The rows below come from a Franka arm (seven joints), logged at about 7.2 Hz.
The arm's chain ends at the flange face. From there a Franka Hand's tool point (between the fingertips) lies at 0.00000 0.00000 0.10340 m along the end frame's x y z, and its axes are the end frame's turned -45 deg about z.
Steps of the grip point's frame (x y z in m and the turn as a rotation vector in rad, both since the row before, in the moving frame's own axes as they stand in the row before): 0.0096 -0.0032 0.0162 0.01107 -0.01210 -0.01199; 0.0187 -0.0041 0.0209 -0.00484 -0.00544 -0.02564; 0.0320 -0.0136 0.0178 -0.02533 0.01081 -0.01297; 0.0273 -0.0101 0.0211 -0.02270 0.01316 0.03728
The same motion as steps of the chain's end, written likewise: 0.0062 -0.0091 0.0162 -0.00073 -0.01638 -0.01199; 0.0104 -0.0169 0.0209 -0.00727 -0.00042 -0.02564; 0.0104 -0.0333 0.0178 -0.01027 0.02555 -0.01297; 0.0096 -0.0272 0.0211 -0.00675 0.02536 0.03728
